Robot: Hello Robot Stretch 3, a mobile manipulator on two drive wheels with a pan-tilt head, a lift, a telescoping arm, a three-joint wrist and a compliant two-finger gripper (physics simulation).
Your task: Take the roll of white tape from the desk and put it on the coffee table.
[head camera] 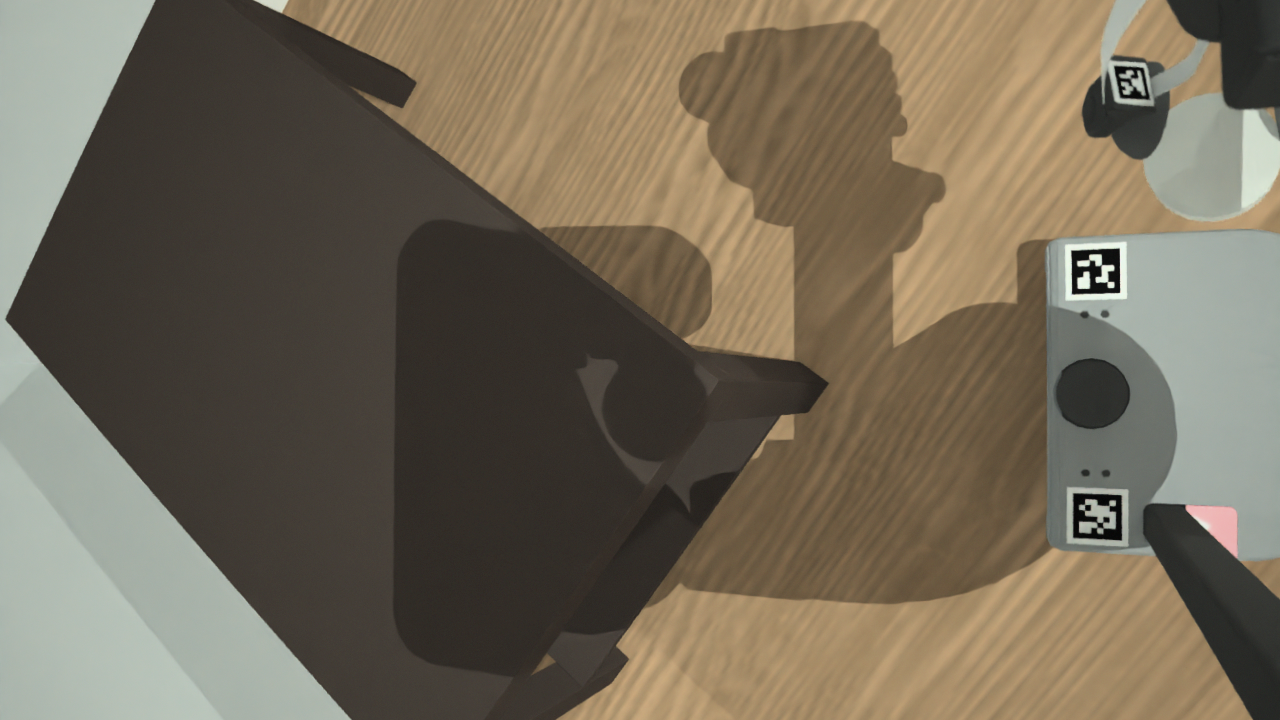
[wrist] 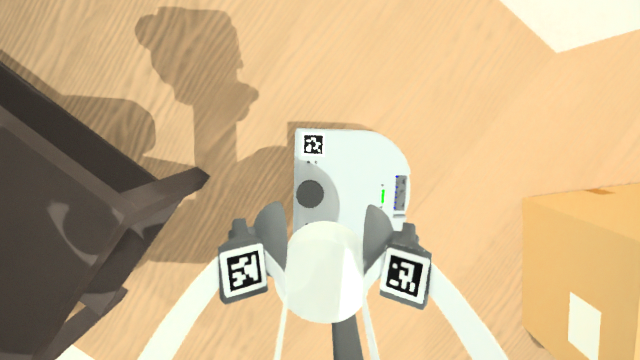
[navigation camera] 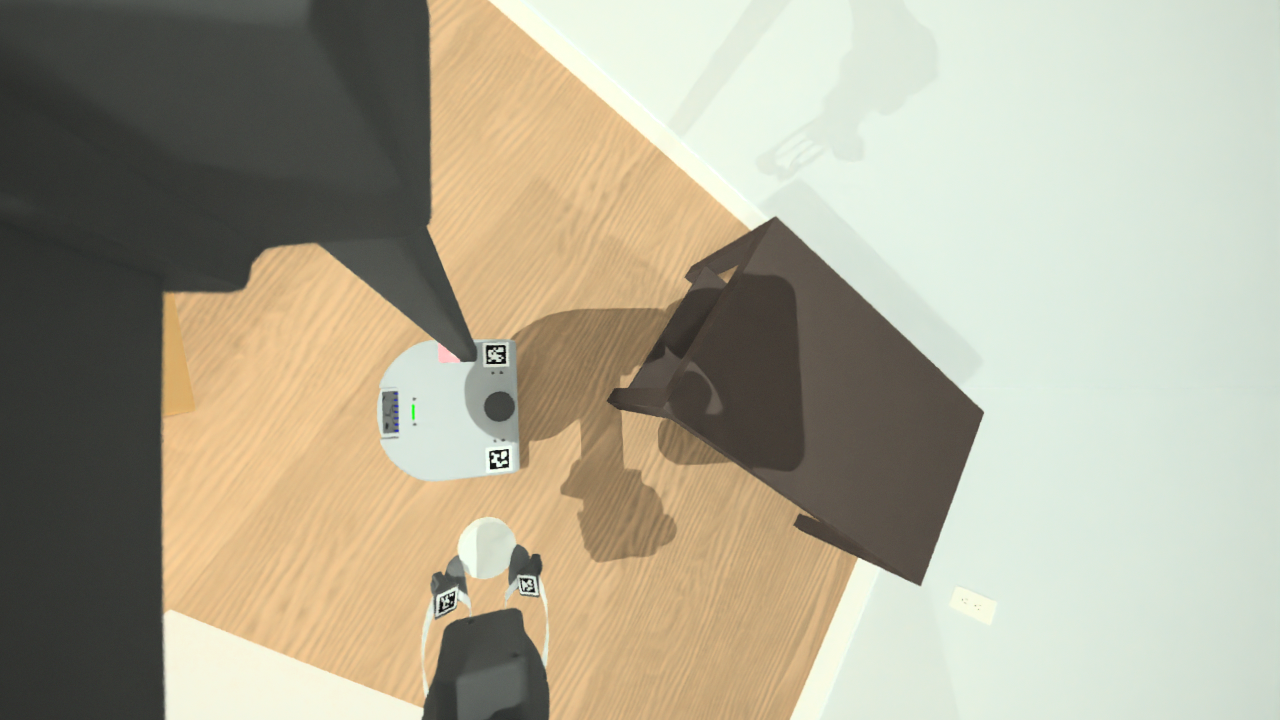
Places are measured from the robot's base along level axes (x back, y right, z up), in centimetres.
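Pixels of known places: gripper, fingertip midpoint: (head camera: 1202,116) (navigation camera: 489,564); robot's base at its link origin: (head camera: 1090,393) (navigation camera: 497,403).
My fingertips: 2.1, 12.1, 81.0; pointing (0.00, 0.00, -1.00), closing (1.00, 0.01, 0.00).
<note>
For each thing: its top centre in the pictures, then the offset to it from my fingertips, as dx, dy, dz. "spot": a spot on its surface instead. Level surfaces: height alone.
- white tape at its top centre: (head camera: 1217,150) (navigation camera: 486,553) +0.2, -2.1, +2.7
- coffee table at its surface level: dz -36.0
- cardboard box at a spot on its surface: (navigation camera: 176,367) spot: +67.0, -24.7, -77.3
The roll of white tape (head camera: 1194,170) (navigation camera: 486,546) (wrist: 324,275) is a pale disc seen from above, between the two fingers. My gripper (navigation camera: 488,571) (wrist: 321,228) is shut on it and holds it up off the floor, beside my base. In the head view one finger shows next to the roll and the arm hides the other. The coffee table (head camera: 223,268) (navigation camera: 877,402) (wrist: 30,250) is dark brown with short legs. It stands apart from the roll, on the far side of a strip of floor. No desk can be made out for certain.
My grey base (head camera: 1230,358) (navigation camera: 438,429) (wrist: 360,150) stands before one corner of the coffee table. Pale walls with an outlet (navigation camera: 972,605) stand behind the table. A cardboard box (navigation camera: 176,367) (wrist: 560,250) and a white flat surface (navigation camera: 259,671) (wrist: 590,20) show at the edges.
</note>
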